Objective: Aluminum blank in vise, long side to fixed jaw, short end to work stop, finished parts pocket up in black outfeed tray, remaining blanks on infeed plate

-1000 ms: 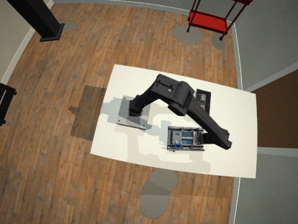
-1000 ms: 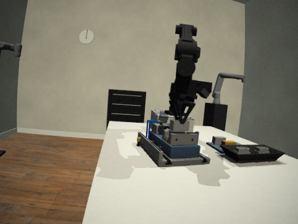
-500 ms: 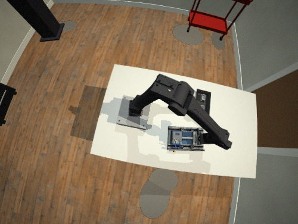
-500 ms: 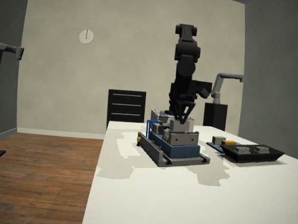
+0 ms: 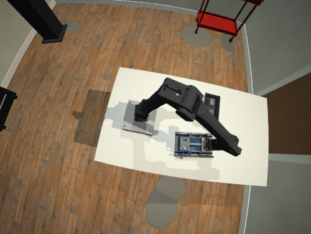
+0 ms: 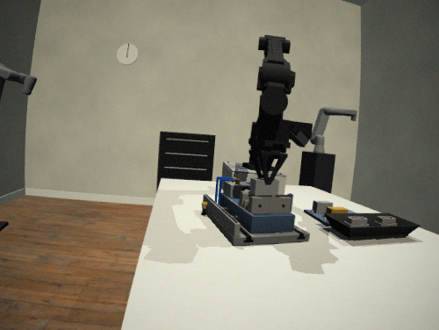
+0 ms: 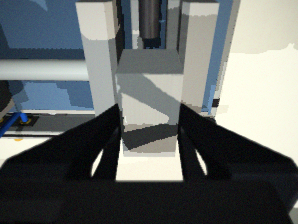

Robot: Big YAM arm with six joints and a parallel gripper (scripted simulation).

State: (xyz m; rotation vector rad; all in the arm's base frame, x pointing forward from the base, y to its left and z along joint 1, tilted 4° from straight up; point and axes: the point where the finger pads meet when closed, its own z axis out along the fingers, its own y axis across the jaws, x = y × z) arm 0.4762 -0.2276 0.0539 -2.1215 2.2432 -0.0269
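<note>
The dark rod lies 5 cm to the left of my hand and 4 cm below it. From my hand the other things lie so: yellow brass blank (4 cm behind, 29 cm to the left, 11 cm below); light cylinder (9 cm behind, 1 cm to the left, 6 cm below); vise (7 cm behind, 1 cm to the left, 9 cm below).
</note>
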